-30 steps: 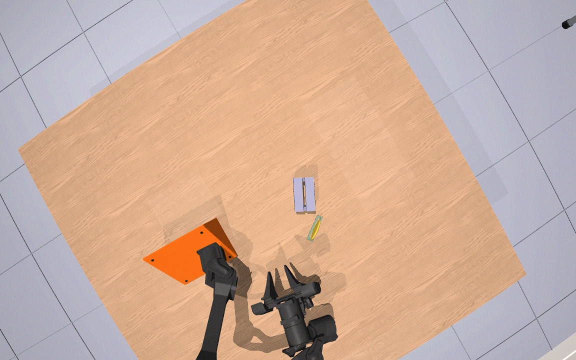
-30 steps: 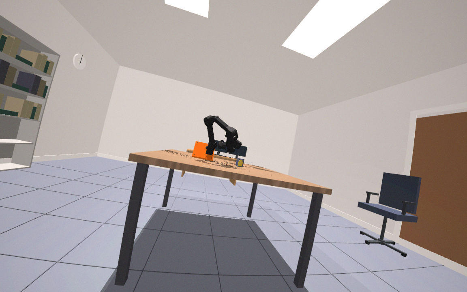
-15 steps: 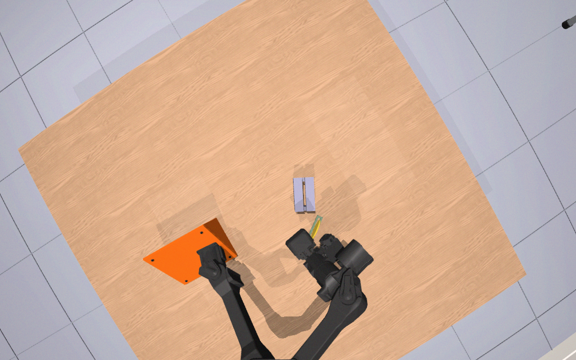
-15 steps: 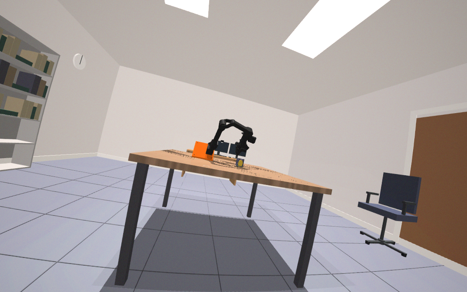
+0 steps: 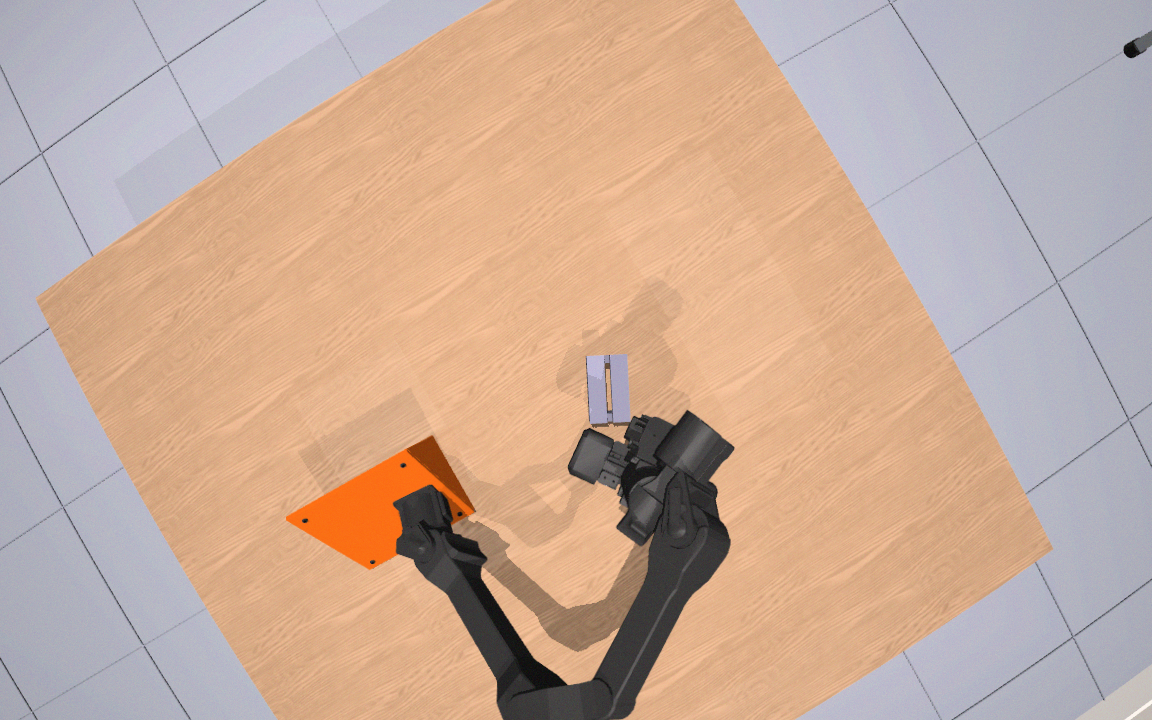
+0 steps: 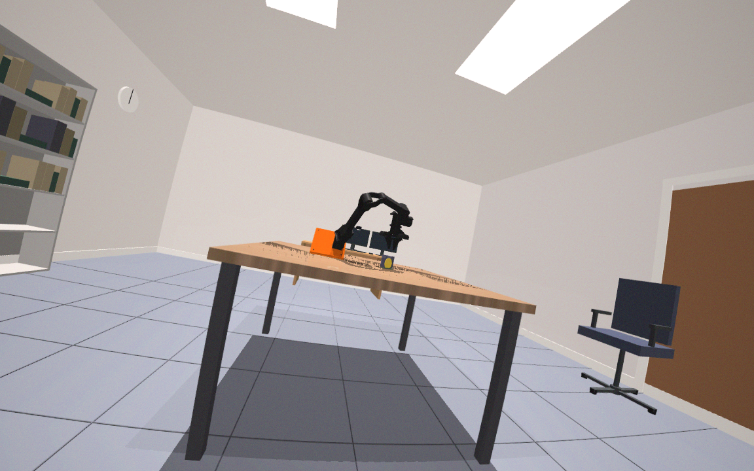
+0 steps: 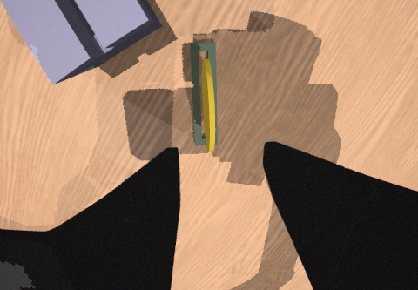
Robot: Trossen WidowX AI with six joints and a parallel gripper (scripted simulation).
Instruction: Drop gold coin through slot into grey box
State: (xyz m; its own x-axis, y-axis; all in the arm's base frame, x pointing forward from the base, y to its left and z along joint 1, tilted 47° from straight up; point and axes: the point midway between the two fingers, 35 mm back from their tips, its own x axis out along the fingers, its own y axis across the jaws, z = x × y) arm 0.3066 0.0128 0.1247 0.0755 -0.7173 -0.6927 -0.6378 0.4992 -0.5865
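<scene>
Right now my gripper tip is 80 mm above the gold coin.
</scene>
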